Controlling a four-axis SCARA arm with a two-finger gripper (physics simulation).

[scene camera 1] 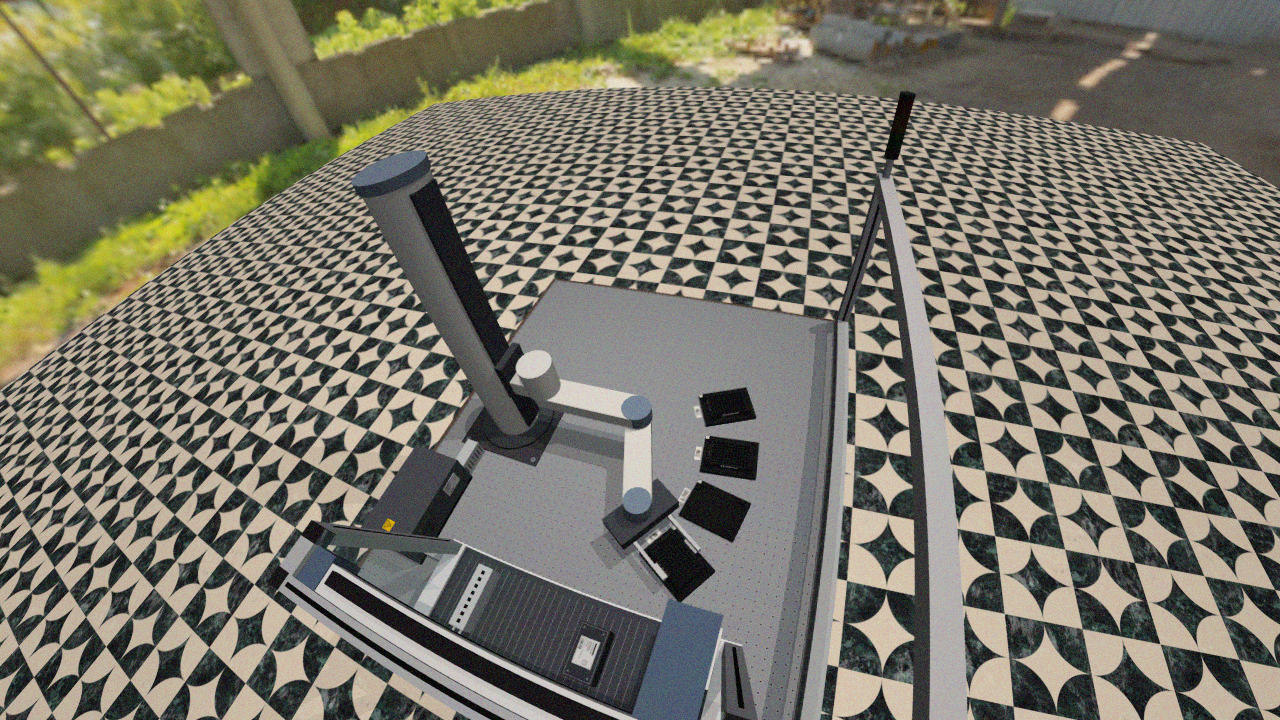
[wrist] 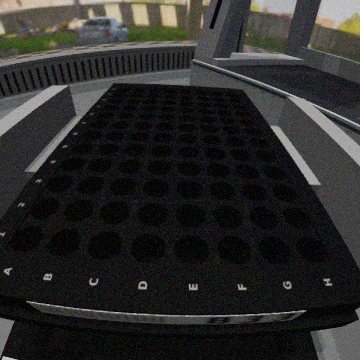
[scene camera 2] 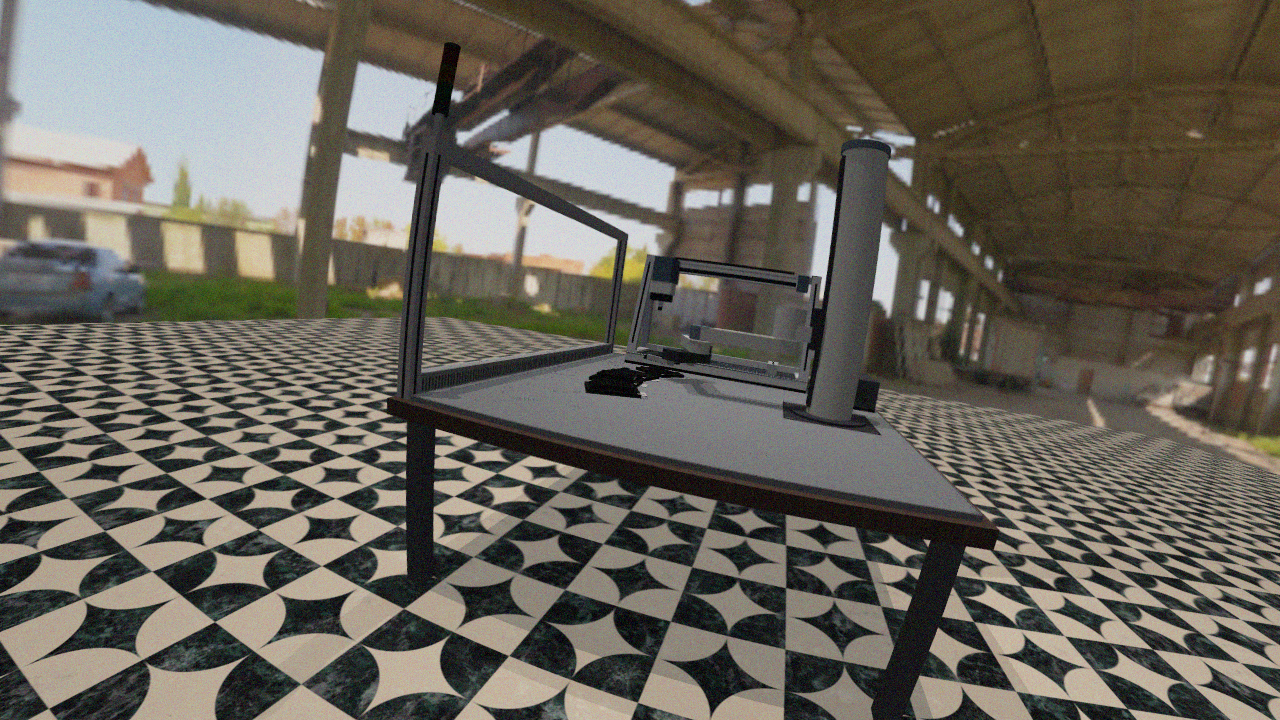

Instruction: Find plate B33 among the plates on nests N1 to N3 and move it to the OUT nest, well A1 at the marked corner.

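Seen in the pictures: gripper, fingertip midpoint: (scene camera 1: 682, 565) (wrist: 177, 107) (scene camera 2: 657, 356); arm's base at its link origin: (scene camera 1: 519, 419) (scene camera 2: 827, 420).
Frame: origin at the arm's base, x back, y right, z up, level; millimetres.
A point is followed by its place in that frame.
The gripper (scene camera 1: 682, 564) {x -668, y 313, z 78 mm} (wrist: 177, 127) {x -668, y 313, z 78 mm} is shut on plate B33 (scene camera 1: 677, 559) {x -653, y 303, z 76 mm} (wrist: 170, 200) {x -618, y 280, z 77 mm}, a black plate with round wells. In the wrist view the fingers flank its long sides, A1 is at the near left corner, and the pale front label is washed out, its characters barely legible. The plate is level, over the place nearest the conveyor-like deck. A dark surface shows below its front edge; the gap cannot be measured. Three other dark nest places, one (scene camera 1: 716, 510) {x -713, y 131, z 24 mm} beside the held plate, a middle one (scene camera 1: 729, 458) {x -714, y -32, z 34 mm} and a far one (scene camera 1: 726, 406) {x -667, y -210, z 37 mm}, form an arc. I cannot tell which is OUT.
A gantry machine with a ribbed dark deck (scene camera 1: 537, 608) {x -362, y 526, z 62 mm} and a blue block (scene camera 1: 680, 658) {x -737, y 536, z 501 mm} stands close to the held plate. The arm's column (scene camera 1: 438, 304) {x -30, y 69, z 589 mm} (scene camera 2: 854, 286) {x 3, y -75, z 435 mm} rises behind. A dark control box (scene camera 1: 416, 501) {x 81, y 408, z 127 mm} is near it. A tall frame (scene camera 1: 921, 402) {x -1010, y 121, z 620 mm} (scene camera 2: 420, 268) {x -1004, y -718, z 310 mm} lines the table edge.
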